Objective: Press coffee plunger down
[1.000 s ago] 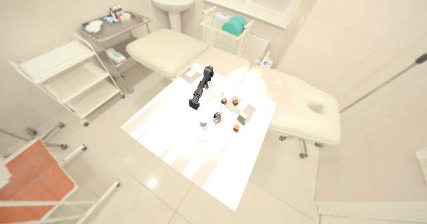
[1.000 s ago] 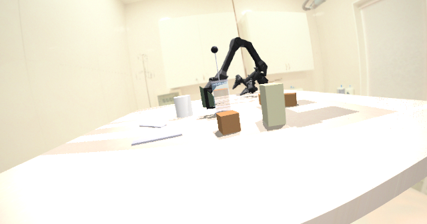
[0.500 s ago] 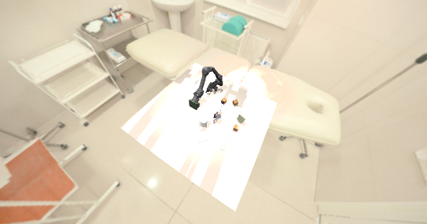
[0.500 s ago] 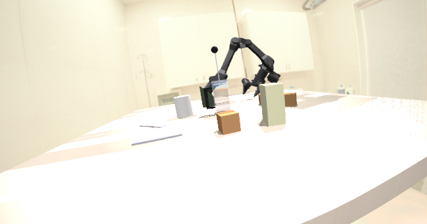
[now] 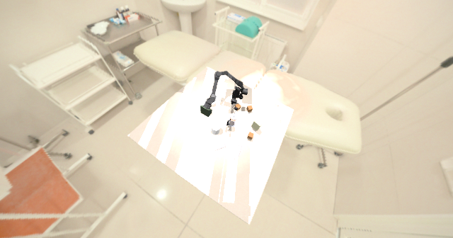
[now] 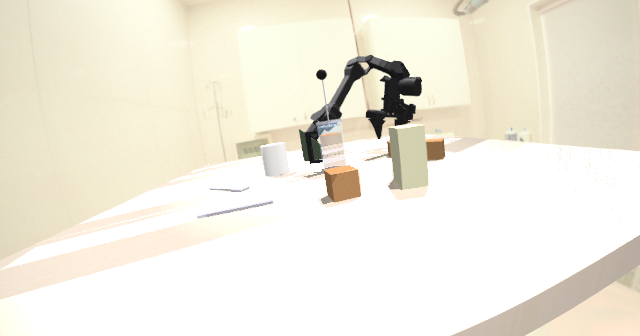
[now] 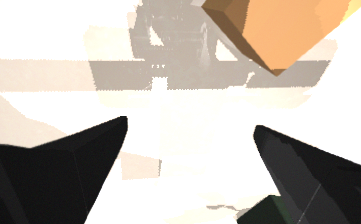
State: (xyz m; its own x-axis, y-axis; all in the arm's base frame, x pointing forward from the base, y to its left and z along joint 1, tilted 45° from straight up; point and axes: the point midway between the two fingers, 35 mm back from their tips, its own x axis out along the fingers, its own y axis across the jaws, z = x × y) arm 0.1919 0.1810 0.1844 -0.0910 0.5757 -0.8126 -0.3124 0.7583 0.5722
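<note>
Right now the coffee press is 110 mm ahead of my gripper tip, 250 mm to the right of it and 90 mm above it. Round my gripper tip: pale green block: 360 mm ahead, 140 mm to the right, 10 mm above.
</note>
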